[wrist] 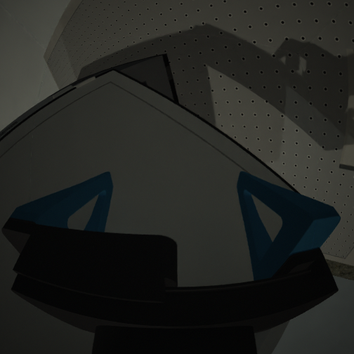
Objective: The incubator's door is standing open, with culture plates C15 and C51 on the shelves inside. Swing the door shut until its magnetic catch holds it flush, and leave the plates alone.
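Note:
The incubator's door (145, 130) is a large plain grey panel with a thin line inset along its border. It fills the middle of the wrist view, and its top corner points upward. Part of the dark incubator body (159, 82) shows behind that corner. My gripper (174, 178) is open, with its two blue fingers wide apart and the door's face showing between and beyond them. Whether a finger touches the door I cannot tell. The shelves and plates C15 and C51 do not show. Whether the door sits flush cannot be told from this view.
A perforated board (240, 93) spreads behind and to the right of the door, with broad shadows of the arm and incubator across it. Part of a pale object (348, 156) shows at the right edge. A smooth grey surface (25, 45) lies at the upper left.

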